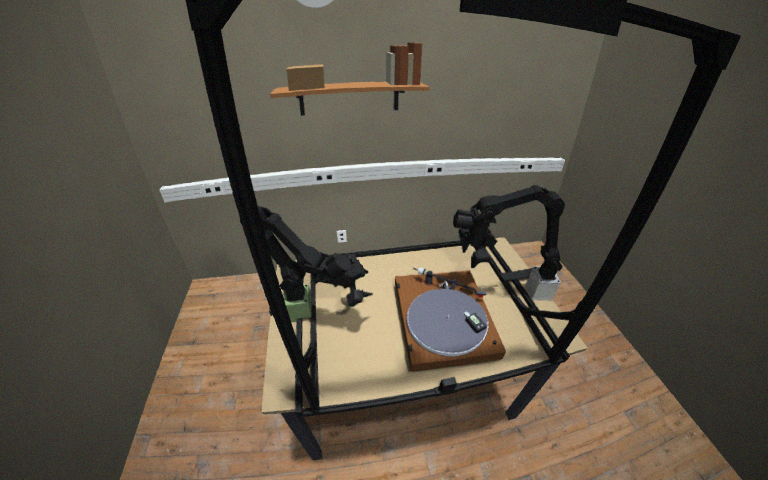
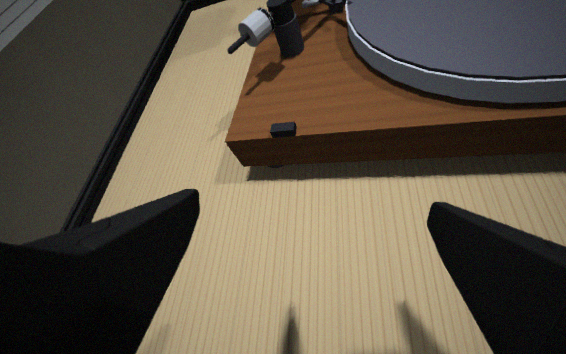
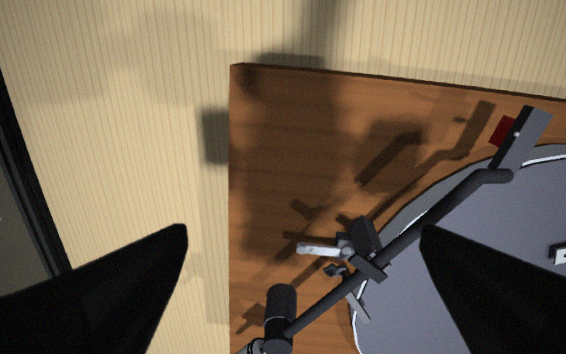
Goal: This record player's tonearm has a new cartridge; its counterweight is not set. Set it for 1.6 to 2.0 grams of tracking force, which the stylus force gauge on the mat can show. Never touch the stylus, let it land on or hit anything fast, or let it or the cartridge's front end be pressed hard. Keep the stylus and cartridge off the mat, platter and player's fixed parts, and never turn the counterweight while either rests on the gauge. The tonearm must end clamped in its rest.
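Frame: origin at the left arm's base, x back, y right, z up, level; metres.
Seen in the pictures: left gripper, between the fingertips: (image 1: 370, 283) (image 2: 314, 206); right gripper, between the fingertips: (image 1: 468, 259) (image 3: 304, 236); left arm's base, origin of its link: (image 1: 295, 294); right arm's base, origin of its link: (image 1: 546, 274).
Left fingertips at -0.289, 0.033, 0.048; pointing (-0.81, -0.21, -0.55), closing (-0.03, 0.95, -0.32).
Pixels of each thing's top centre, then the offset from my left fingertips to it, as dx, dy, dz. "spot": a spot on its surface instead. Level surfaces: height alone.
- red cartridge, a spot on its surface: (image 3: 501, 131) (image 1: 480, 293) spot: -0.424, +0.086, -0.055
- force gauge, centre of its top: (image 1: 474, 318) -0.343, +0.206, -0.043
- silvery lever, centre of its top: (image 3: 318, 250) -0.318, -0.018, -0.073
- black pivot post, centre of its top: (image 3: 279, 327) (image 2: 283, 18) -0.251, -0.048, -0.052
- small black block, a spot on its surface: (image 2: 283, 129) spot: -0.120, -0.047, -0.081
- pale wooden table, height of its surface: dz -0.154
The record player (image 1: 453, 362) (image 2: 320, 95) (image 3: 400, 90) has a grey mat on its platter. The tonearm (image 1: 461, 286) (image 3: 320, 306) runs beside the platter, past the rest (image 3: 364, 235); whether it is clamped is unclear. Its white counterweight (image 1: 421, 271) (image 2: 256, 27) is at the rear. The red cartridge (image 1: 480, 294) (image 3: 501, 131) is at the front end, off the mat. The force gauge (image 1: 475, 321) (image 3: 561, 254) lies on the mat; its reading is illegible. My left gripper (image 1: 367, 284) (image 2: 314, 206) is open, left of the player. My right gripper (image 1: 471, 255) (image 3: 304, 236) is open above the player's rear.
A silvery lever (image 3: 320, 249) sticks out beside the rest. The black pivot post (image 2: 290, 37) (image 3: 280, 305) stands near the counterweight. A small black block (image 2: 283, 129) sits at the player's edge. Black frame posts (image 1: 226, 113) rise around the pale wooden table (image 1: 356, 362).
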